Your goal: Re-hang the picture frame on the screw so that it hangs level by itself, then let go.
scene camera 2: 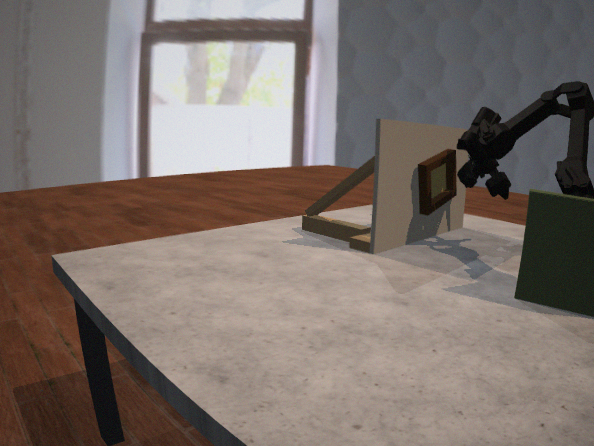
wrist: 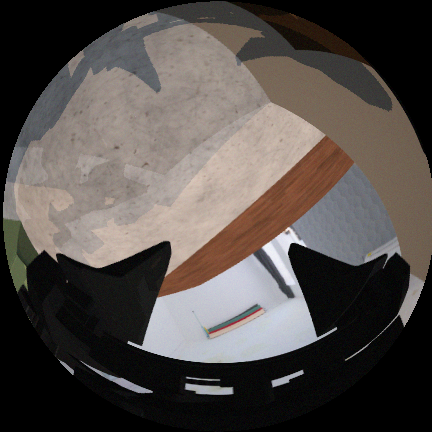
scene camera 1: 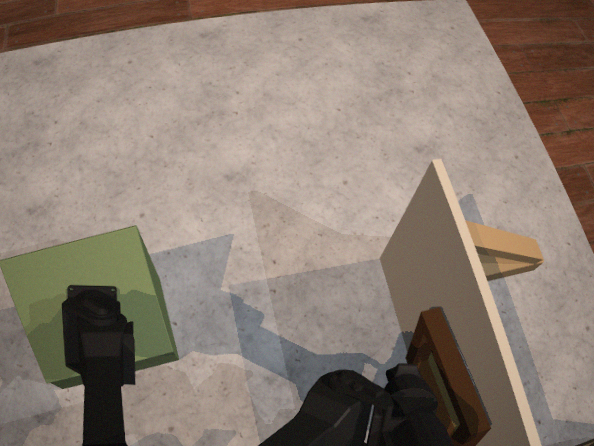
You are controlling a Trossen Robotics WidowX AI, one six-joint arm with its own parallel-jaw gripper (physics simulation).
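Seen in the pictures: gripper, fingertip midpoint: point(wrist: 232, 249); arm's base, origin of the base link: point(scene camera 2: 575, 227) point(scene camera 1: 92, 308).
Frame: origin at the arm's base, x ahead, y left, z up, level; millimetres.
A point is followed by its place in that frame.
Note:
The brown picture frame point(scene camera 1: 434, 319) @(z 67, x 428, y -65 mm) point(scene camera 2: 425, 190) @(z 1, x 423, y -67 mm) point(wrist: 320, 34) is against the front face of the upright beige board point(scene camera 1: 435, 240) @(z 97, x 438, y 27 mm) point(scene camera 2: 395, 150) @(z 95, x 436, y 40 mm) point(wrist: 320, 95) @(z -36, x 477, y -296 mm), above the table. In the scene camera 2 view it looks tilted in the plane of the board, with its side nearer the arm higher. The screw does not show, and what bears the frame behind it is hidden. My gripper point(scene camera 2: 483, 181) point(wrist: 232, 249) @(z 9, x 334, y -314 mm) is open and empty, in front of the board and beside the frame. In the scene camera 1 view the arm's dark end covers part of the frame.
A green block point(scene camera 1: 100, 267) @(z 36, x 18, y 43 mm) point(scene camera 2: 555, 250) @(z -34, x 8, y 76 mm) point(wrist: 11, 237) stands on the grey table point(scene camera 1: 225, 125) @(z -135, x 186, y 381 mm) point(scene camera 2: 300, 325) @(z -135, x 221, y 457 mm), a little way from the board's front face. Part of the arm is over the block in the scene camera 1 view. Wooden braces point(scene camera 1: 505, 240) @(z -3, x 591, y 61 mm) point(scene camera 2: 335, 227) @(z -107, x 586, y 79 mm) stand behind the board.

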